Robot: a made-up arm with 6 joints.
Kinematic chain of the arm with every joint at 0, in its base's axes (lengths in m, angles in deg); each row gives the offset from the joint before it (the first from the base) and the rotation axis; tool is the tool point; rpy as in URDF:
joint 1: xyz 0 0 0.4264 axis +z
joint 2: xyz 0 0 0 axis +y
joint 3: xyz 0.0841 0 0.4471 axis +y
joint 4: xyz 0.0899 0 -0.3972 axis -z
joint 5: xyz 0 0 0 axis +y
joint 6: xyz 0.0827 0 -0.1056 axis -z
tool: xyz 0 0 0 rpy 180 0 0
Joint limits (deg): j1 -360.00..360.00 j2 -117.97..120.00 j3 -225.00..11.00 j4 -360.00..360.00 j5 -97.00..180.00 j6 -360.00..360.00
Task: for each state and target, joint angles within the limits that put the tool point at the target. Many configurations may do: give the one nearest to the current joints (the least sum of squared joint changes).
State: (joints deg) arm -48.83 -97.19 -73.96 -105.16 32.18 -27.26
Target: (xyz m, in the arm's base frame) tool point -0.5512 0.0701 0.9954
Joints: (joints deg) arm -8.24 -95.63 -85.44 -105.23 42.31 -27.26
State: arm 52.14 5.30 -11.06 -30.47 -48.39 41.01
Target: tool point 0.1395 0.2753 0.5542
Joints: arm 50.15 -10.20 -4.47 -31.13 -54.28 41.01
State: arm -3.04 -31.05 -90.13 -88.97 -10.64 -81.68
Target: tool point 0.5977 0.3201 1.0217
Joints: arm 21.44 14.35 -113.85 -81.95 1.29 -81.68
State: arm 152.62 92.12 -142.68 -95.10 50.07 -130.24
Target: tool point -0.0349 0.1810 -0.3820
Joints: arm 108.50 120.00 -92.44 -96.99 48.59 -130.24
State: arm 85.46 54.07 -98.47 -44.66 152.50 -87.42
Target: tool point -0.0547 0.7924 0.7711
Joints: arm 101.86 41.78 -138.10 -57.41 113.50 -87.42
